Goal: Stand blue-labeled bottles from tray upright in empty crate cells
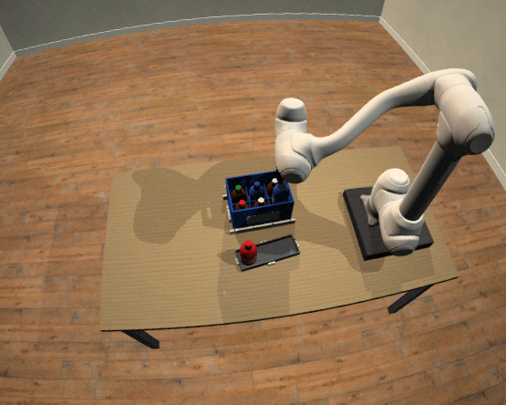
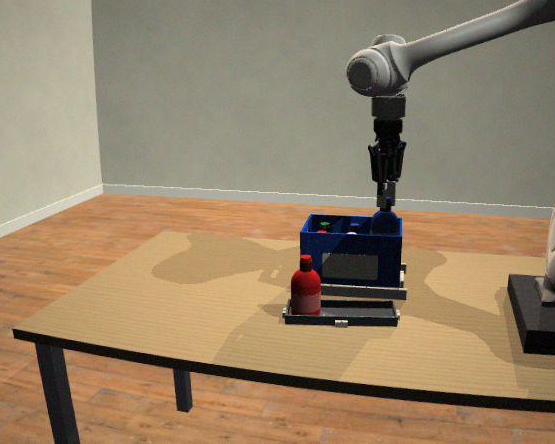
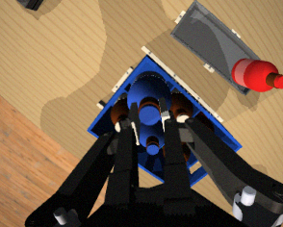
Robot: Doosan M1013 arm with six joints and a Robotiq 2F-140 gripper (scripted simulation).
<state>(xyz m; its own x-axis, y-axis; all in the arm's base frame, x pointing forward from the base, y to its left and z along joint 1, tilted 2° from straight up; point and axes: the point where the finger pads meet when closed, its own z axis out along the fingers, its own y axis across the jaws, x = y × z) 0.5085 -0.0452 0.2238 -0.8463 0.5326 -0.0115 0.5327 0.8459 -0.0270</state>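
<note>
My gripper is now 190 mm above the blue crate, 90 mm short of it and 30 mm to the left of it. Round my hand: dark tray: 260 mm below, 200 mm to the left, 70 mm ahead; then red-labeled bottle: 220 mm to the left, 190 mm below, 160 mm ahead.
</note>
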